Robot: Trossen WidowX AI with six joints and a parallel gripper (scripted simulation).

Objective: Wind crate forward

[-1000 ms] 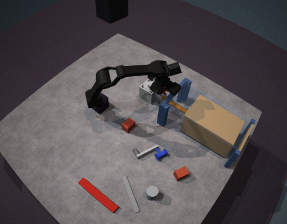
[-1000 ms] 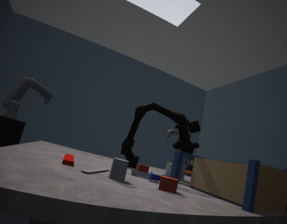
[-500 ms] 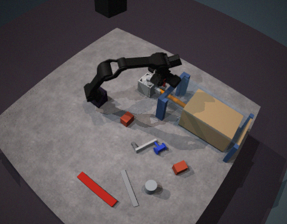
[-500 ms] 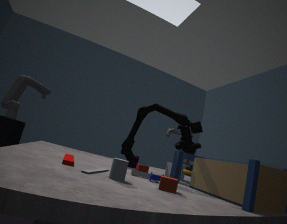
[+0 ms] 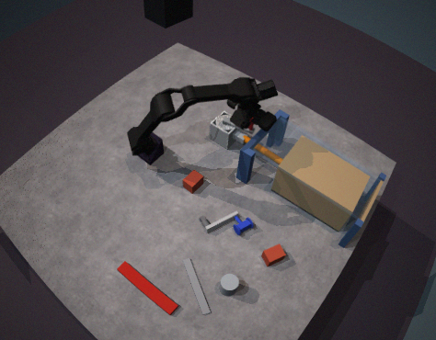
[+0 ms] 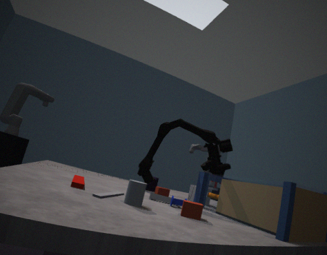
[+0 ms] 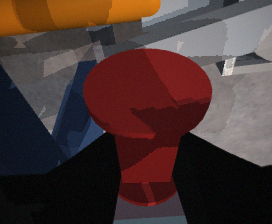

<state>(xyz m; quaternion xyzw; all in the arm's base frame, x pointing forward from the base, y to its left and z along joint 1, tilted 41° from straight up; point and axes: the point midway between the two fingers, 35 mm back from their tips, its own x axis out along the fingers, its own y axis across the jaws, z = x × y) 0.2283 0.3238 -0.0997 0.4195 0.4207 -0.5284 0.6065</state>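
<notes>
Now: the winch handle with red knob 4 cm behind my gripper tip, 3 cm to the right of it and 3 cm below it. Round my gripper tip: blue t-shaped piece (30 cm to the right, 22 cm ahead, 12 cm below); then grey strip (56 cm to the right, 28 cm ahead, 13 cm below); then grey winch (11 cm behind, 10 cm below, 6 cm to the right).
</notes>
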